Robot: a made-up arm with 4 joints. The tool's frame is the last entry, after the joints.
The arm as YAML. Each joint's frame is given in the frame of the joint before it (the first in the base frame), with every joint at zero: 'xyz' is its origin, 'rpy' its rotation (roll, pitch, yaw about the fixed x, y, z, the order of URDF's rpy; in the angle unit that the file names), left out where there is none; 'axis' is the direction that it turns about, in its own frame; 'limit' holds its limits. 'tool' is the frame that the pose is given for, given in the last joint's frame.
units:
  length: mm
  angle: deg
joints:
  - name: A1
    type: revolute
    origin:
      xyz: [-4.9, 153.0, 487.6]
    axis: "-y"
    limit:
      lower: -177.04
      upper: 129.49
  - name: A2
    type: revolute
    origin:
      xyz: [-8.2, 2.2, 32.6]
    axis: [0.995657, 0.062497, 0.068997]
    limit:
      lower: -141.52
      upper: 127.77
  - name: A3
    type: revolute
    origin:
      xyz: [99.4, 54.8, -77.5]
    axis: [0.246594, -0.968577, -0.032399]
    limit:
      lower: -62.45
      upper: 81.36
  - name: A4
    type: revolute
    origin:
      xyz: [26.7, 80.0, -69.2]
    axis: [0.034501, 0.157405, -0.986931]
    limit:
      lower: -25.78
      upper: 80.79
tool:
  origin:
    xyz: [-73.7, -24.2, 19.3]
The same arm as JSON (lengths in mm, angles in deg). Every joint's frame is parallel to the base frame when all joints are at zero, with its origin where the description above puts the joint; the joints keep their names.
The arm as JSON. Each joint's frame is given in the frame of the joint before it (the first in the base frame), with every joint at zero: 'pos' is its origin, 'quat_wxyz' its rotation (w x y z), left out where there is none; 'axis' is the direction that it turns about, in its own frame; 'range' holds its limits. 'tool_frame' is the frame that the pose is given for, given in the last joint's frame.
{"length_unit": "mm", "angle_unit": "deg", "joints": [{"joint": "A1", "pos": [-4.9, 153.0, 487.6], "axis": [0.0, -1.0, 0.0], "range": [-177.04, 129.49]}, {"joint": "A2", "pos": [-8.2, 2.2, 32.6], "axis": [0.995657, 0.062497, 0.068997], "range": [-141.52, 127.77]}, {"joint": "A3", "pos": [99.4, 54.8, -77.5], "axis": [0.246594, -0.968577, -0.032399], "range": [-62.45, 81.36]}, {"joint": "A4", "pos": [26.7, 80.0, -69.2], "axis": [0.034501, 0.157405, -0.986931], "range": [-25.78, 80.79]}], "tool_frame": {"pos": [-73.7, -24.2, 19.3]}}
